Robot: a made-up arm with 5 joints. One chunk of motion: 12 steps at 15 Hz.
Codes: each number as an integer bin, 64 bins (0 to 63) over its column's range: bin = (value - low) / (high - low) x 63, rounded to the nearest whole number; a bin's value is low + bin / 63 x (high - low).
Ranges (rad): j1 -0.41..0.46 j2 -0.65..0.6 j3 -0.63..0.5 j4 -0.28..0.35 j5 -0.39..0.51
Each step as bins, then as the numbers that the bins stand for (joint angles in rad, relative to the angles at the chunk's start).
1 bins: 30 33 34 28 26
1 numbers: 0.0043 0.0048 -0.0202 0.0000 -0.0186
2 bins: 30 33 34 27 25
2 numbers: 0.0043 0.0048 -0.0202 -0.0100 -0.0329
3 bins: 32 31 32 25 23
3 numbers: 0.0319 -0.0349 -0.0560 -0.0300 -0.0614
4 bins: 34 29 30 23 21
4 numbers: 0.0595 -0.0746 -0.0919 -0.0500 -0.0900
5 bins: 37 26 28 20 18
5 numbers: 0.1010 -0.1341 -0.1278 -0.0800 -0.1329
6 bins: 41 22 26 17 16
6 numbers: 0.1562 -0.2135 -0.1637 -0.1100 -0.1614
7 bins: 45 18 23 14 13
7 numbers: 0.2114 -0.2929 -0.2175 -0.1400 -0.2043
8 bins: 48 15 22 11 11
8 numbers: 0.2529 -0.3524 -0.2354 -0.1700 -0.2329
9 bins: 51 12 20 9 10
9 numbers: 0.2943 -0.4119 -0.2713 -0.1900 -0.2471
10 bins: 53 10 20 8 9
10 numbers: 0.3219 -0.4516 -0.2713 -0.2000 -0.2614
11 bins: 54 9 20 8 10
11 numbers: 0.3357 -0.4714 -0.2713 -0.2000 -0.2471
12 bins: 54 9 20 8 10
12 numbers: 0.3357 -0.4714 -0.2713 -0.2000 -0.2471
